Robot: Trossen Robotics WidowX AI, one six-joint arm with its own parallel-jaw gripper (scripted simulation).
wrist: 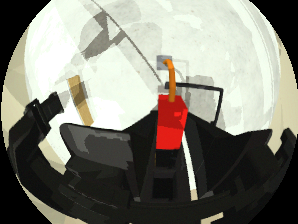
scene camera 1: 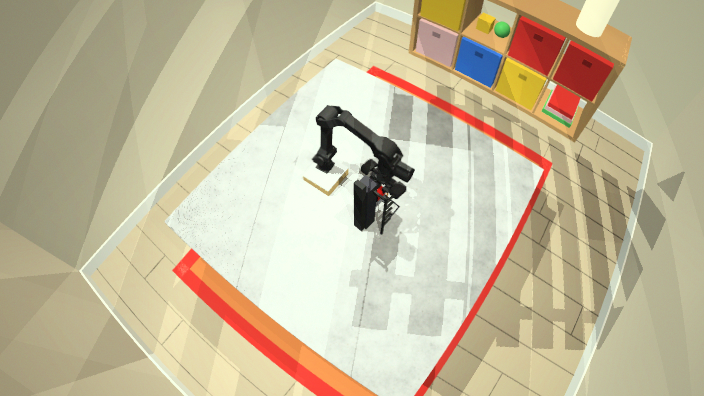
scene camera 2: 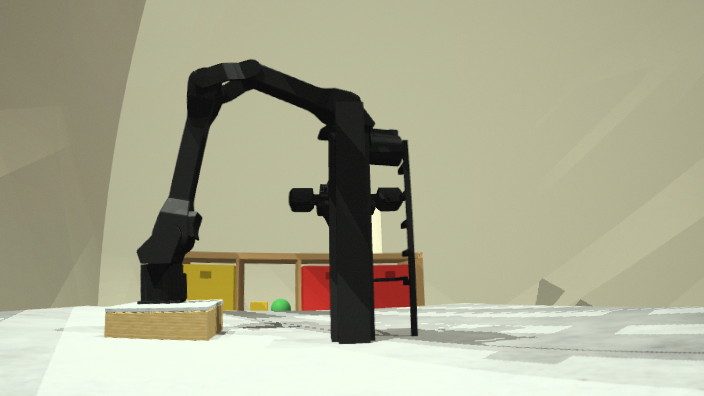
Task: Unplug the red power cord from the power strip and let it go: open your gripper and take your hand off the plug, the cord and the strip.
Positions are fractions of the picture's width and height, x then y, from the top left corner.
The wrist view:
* my gripper: 0.57,0.52
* red plug: 0.58,0.52
